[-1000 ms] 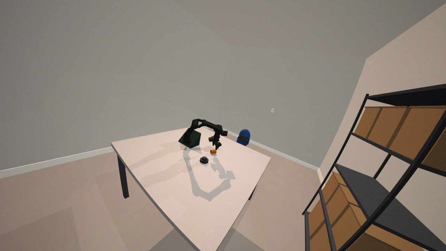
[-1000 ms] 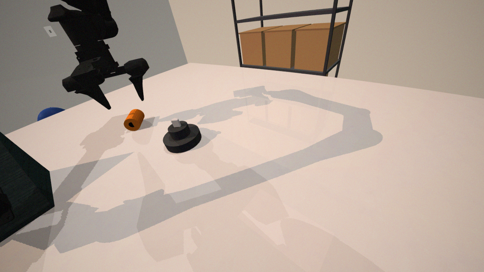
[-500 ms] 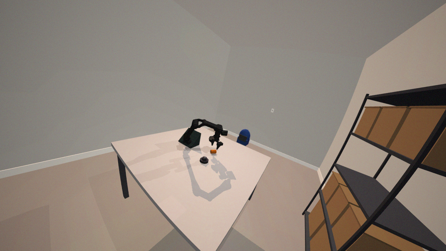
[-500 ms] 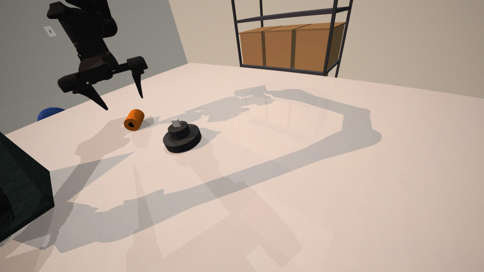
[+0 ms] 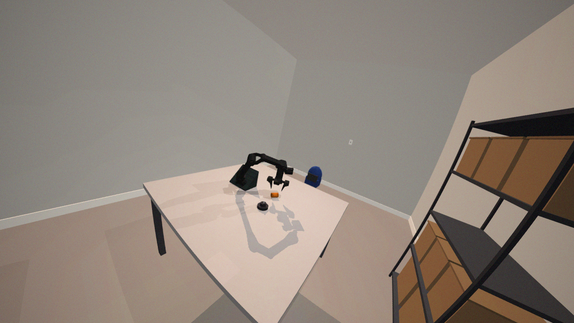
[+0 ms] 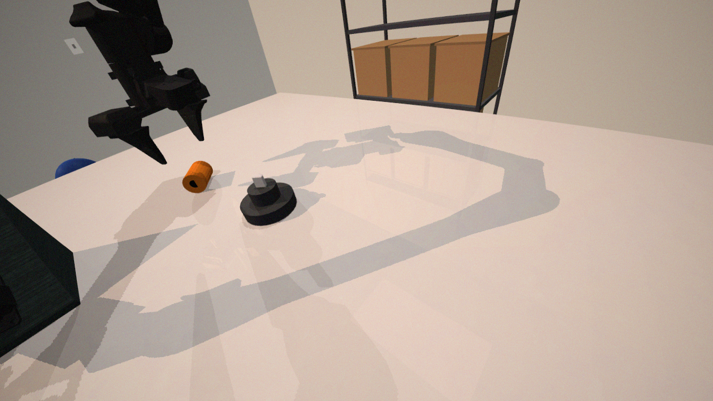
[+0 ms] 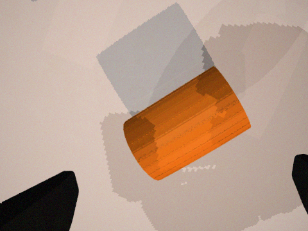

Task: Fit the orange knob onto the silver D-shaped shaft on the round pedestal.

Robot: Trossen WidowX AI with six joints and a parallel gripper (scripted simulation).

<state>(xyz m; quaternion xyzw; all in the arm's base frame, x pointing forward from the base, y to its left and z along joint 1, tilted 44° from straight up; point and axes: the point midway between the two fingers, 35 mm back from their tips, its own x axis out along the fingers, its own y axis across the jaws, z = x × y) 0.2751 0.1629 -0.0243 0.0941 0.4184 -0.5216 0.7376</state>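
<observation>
My gripper tip is 1 cm to the right of the orange knob and 5 cm above it. Round my gripper tip: round black pedestal: 5 cm ahead, 20 cm to the right, 4 cm below.
</observation>
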